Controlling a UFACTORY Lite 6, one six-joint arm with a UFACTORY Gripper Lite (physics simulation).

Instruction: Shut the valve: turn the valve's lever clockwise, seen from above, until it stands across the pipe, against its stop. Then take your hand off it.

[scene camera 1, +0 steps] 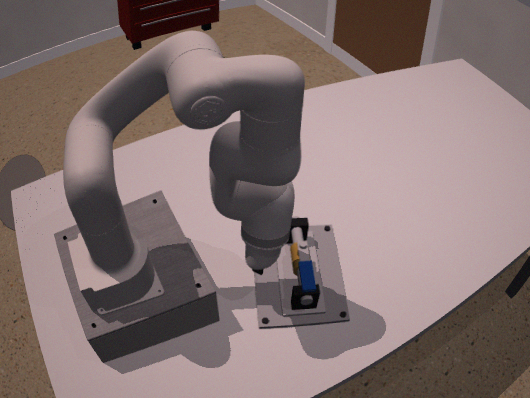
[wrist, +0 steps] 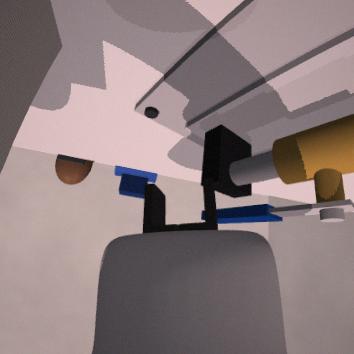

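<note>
The valve's yellow body [scene camera 1: 295, 257] [wrist: 320, 150] sits on a grey pipe [wrist: 252, 167] between two black blocks. Its lever has a blue grip [scene camera 1: 307, 275] [wrist: 242, 215]. In the scene view the lever lies roughly along the pipe, its grip towards the front black block [scene camera 1: 298, 297]. My gripper [scene camera 1: 258, 271] [wrist: 181, 184] is shut and empty; a gap shows between its fingertips. It is low on the robot-base side of the valve, near the left edge of the mounting plate [scene camera 1: 337, 280]. In the wrist view the right finger overlaps the grip; I cannot tell whether they touch.
The robot's grey base block [scene camera 1: 160, 317] stands left of the plate on the pale table [scene camera 1: 410, 165]. The plate has dark bolts at its corners, and the two black blocks hold the pipe's ends. A red cabinet [scene camera 1: 170, 17] stands on the floor behind.
</note>
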